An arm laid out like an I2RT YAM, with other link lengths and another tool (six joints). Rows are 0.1 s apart.
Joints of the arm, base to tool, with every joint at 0 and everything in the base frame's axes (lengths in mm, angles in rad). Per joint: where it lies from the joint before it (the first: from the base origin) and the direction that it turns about. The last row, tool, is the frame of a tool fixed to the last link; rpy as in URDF.
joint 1: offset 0 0 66.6 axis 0 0 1
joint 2: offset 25.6 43.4 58.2 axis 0 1 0
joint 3: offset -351.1 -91.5 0 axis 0 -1 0
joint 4: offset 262.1 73.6 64.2 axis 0 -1 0
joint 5: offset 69.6 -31.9 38.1 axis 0 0 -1
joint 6: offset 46.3 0 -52.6 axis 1 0 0
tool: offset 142 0 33 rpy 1.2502 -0.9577 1.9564
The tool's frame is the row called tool.
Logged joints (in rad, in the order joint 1, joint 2, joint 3, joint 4, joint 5, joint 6), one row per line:
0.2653 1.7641 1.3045 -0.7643 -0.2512 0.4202
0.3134 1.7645 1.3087 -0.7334 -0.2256 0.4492
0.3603 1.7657 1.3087 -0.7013 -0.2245 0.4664
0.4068 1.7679 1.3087 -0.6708 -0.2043 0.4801
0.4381 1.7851 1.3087 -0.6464 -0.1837 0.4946
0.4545 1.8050 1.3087 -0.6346 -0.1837 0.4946
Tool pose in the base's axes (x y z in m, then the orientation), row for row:
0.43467 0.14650 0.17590 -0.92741 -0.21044 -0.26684 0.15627
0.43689 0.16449 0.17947 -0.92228 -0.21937 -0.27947 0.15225
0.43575 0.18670 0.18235 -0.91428 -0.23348 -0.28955 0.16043
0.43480 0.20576 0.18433 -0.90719 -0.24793 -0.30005 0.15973
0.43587 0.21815 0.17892 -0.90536 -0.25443 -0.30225 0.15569
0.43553 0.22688 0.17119 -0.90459 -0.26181 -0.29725 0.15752
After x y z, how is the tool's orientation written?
As a quaternion, x y z w.
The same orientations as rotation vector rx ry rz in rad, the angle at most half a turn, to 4 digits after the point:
-2.6551 -0.6025 -0.7639
-2.6463 -0.6294 -0.8019
-2.6115 -0.6669 -0.8271
-2.5922 -0.7084 -0.8574
-2.5928 -0.7287 -0.8656
-2.5880 -0.7490 -0.8504

